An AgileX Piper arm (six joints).
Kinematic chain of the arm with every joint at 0, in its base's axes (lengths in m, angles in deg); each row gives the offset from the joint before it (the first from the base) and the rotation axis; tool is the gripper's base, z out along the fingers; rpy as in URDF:
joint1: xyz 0 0 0.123 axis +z
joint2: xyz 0 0 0 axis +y
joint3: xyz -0.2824 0 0.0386 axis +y
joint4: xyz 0.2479 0 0.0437 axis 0.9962 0 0.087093
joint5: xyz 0 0 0 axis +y
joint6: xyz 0.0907 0 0.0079 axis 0.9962 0 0.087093
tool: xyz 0 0 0 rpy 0 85.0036 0
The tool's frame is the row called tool.
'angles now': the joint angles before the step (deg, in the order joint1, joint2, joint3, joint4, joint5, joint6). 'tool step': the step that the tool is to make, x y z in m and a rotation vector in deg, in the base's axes. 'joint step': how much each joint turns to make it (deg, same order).
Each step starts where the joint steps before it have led.
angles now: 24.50 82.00 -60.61 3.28 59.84 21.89
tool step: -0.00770 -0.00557 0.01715 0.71 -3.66 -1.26
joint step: 0.00 -3.55 -0.20 -1.36 0.07 1.67
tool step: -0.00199 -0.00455 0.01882 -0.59 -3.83 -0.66
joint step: 0.06 -2.09 -2.04 -2.59 0.87 1.27
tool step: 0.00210 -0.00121 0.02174 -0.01 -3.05 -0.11
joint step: -0.01 -0.62 -4.02 -1.36 1.88 0.22
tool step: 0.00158 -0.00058 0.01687 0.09 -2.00 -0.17
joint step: 0.00 -0.14 -3.44 -0.81 1.73 0.14
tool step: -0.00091 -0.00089 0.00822 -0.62 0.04 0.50
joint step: 0.00 0.00 -1.92 -0.26 2.18 -0.68
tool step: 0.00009 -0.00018 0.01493 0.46 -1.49 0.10
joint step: 0.00 -0.04 -3.15 -0.11 1.63 -0.21
